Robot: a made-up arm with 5 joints.
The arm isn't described. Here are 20 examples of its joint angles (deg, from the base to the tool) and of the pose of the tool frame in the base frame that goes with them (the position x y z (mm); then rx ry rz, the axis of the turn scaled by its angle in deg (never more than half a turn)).
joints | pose
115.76 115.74 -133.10 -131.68 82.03 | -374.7 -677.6 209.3 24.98 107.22 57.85
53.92 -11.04 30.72 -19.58 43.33 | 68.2 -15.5 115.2 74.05 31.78 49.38
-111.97 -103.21 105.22 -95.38 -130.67 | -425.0 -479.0 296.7 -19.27 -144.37 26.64
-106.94 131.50 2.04 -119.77 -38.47 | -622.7 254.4 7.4 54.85 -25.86 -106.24
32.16 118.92 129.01 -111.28 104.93 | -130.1 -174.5 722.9 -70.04 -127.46 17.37
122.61 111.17 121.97 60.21 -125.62 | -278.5 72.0 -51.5 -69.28 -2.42 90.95
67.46 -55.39 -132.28 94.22 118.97 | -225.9 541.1 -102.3 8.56 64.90 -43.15
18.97 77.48 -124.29 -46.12 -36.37 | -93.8 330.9 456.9 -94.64 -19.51 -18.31
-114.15 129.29 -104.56 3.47 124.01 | -55.5 -161.7 -193.6 -31.07 -69.31 -37.08
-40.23 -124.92 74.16 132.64 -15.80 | -24.1 -394.8 -521.8 67.64 -54.08 91.05
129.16 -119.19 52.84 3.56 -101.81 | 34.2 170.2 260.8 97.83 58.67 -5.46
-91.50 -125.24 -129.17 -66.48 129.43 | -148.2 -426.6 -375.0 10.97 -15.98 -17.97
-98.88 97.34 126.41 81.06 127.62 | -347.1 191.5 330.0 -21.51 164.21 -2.16
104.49 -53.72 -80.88 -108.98 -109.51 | 478.1 291.2 559.2 -147.53 36.11 -85.28
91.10 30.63 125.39 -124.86 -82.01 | 584.3 -111.6 184.0 0.11 70.16 38.09
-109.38 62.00 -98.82 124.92 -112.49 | 513.6 80.5 -255.4 -25.58 60.07 -6.85
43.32 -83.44 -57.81 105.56 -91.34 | -207.3 726.9 152.6 -59.89 -61.47 10.95
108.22 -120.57 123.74 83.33 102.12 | 50.1 483.8 49.4 23.21 -48.15 17.95
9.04 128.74 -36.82 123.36 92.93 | -314.3 545.2 615.2 132.13 -63.74 19.21
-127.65 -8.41 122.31 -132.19 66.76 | 611.3 -315.7 235.7 -78.76 40.23 104.23
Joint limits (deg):
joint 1: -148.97..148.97
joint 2: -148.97..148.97
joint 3: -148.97..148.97
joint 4: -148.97..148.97
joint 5: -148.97..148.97
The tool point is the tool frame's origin. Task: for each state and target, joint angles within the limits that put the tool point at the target. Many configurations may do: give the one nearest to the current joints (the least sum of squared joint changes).
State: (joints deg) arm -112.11 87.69 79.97 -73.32 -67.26
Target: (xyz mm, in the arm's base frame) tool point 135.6 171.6 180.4
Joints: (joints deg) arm -93.70 71.82 74.35 -49.47 -70.07
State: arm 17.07 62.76 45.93 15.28 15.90
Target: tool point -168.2 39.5 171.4
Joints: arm 18.21 76.41 55.36 5.24 17.74
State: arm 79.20 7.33 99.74 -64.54 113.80
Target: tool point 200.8 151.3 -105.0
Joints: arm 50.88 -0.68 76.03 -54.93 117.84
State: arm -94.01 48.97 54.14 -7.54 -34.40
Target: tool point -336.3 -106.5 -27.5
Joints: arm -122.31 101.01 39.90 32.00 -34.38
